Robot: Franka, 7 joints.
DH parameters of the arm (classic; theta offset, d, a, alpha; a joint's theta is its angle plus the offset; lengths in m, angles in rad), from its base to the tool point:
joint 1: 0 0.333 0 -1.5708
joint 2: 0 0 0 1.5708
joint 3: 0 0.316 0.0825 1.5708
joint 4: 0 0 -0.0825 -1.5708
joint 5: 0 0.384 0 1.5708
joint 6: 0 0 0.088 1.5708
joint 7: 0 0.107 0 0
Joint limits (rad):
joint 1: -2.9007..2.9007
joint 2: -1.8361..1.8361
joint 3: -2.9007..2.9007
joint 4: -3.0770..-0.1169
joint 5: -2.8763..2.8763
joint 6: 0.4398..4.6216
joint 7: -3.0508..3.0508
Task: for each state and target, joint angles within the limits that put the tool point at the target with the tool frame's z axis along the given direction. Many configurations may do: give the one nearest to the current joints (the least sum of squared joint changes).
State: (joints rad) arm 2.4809 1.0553 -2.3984 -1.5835 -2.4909 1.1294 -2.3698
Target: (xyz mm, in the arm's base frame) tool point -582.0 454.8 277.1 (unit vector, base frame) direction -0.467 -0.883 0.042
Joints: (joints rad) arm 2.8824 1.8361 -1.7826 -1.0829 -2.6875 0.7591 -2.3698
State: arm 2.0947 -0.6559 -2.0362 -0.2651 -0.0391 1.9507 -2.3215
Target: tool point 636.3 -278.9 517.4 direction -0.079 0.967 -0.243
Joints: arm 2.1084 -1.1199 -1.8644 -0.7716 0.3055 1.1756 -2.3215
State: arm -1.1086 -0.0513 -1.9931 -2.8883 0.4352 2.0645 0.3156
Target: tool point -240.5 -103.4 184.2 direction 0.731 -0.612 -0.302
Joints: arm -1.1411 -0.1820 -1.9015 -2.8109 0.6833 1.7916 0.3156
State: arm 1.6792 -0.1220 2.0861 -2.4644 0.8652 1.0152 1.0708
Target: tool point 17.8 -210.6 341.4 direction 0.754 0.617 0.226
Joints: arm 1.8729 0.3852 2.4493 -2.8392 0.7005 0.9759 1.0708
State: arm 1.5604 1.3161 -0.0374 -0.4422 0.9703 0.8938 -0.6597
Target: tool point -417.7 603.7 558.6 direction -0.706 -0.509 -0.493
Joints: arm 2.0134 1.1257 0.0624 -0.1200 1.0567 1.2657 -0.6597
